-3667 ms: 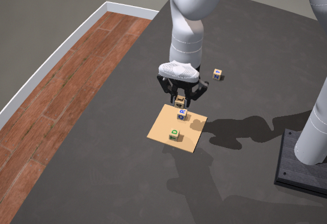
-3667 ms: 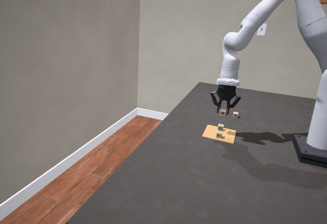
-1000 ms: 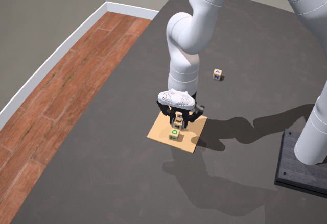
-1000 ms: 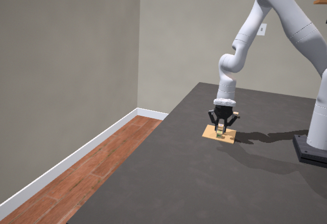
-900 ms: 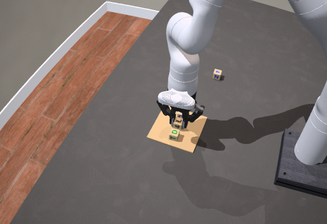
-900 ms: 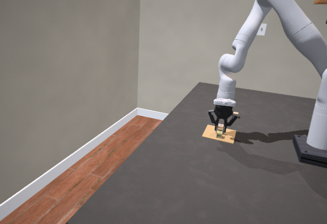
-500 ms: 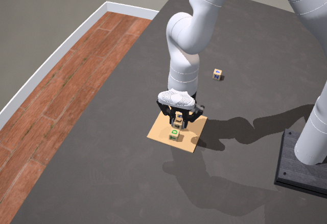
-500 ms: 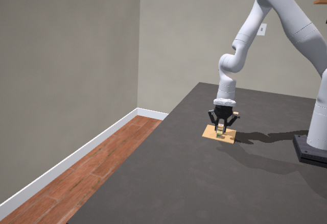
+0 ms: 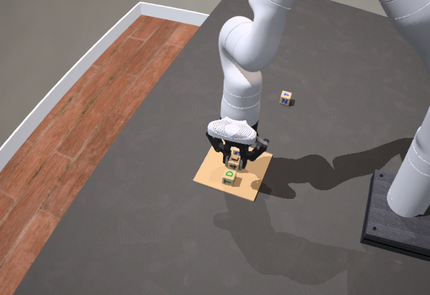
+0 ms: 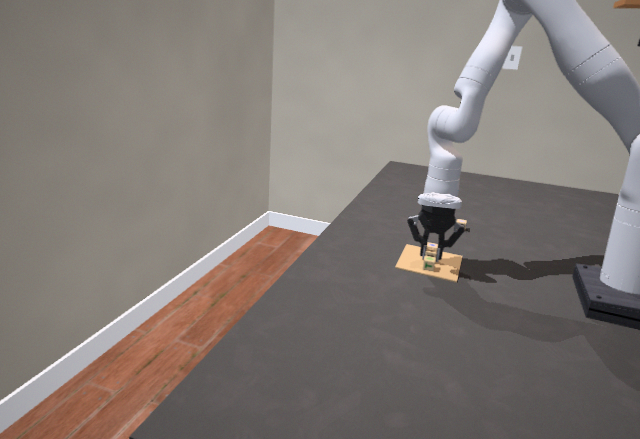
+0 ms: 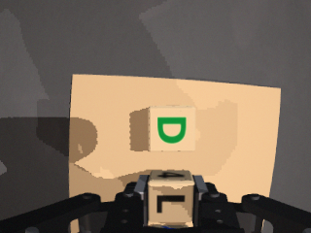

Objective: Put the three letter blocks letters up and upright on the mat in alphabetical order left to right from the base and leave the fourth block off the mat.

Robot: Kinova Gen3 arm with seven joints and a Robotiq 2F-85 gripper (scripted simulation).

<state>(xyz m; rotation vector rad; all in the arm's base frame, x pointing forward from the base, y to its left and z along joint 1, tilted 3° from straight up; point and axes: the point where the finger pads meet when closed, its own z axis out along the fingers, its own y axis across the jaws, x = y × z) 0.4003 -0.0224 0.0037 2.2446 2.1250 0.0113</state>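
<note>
Now: the tan mat 3 cm below my hand.
</note>
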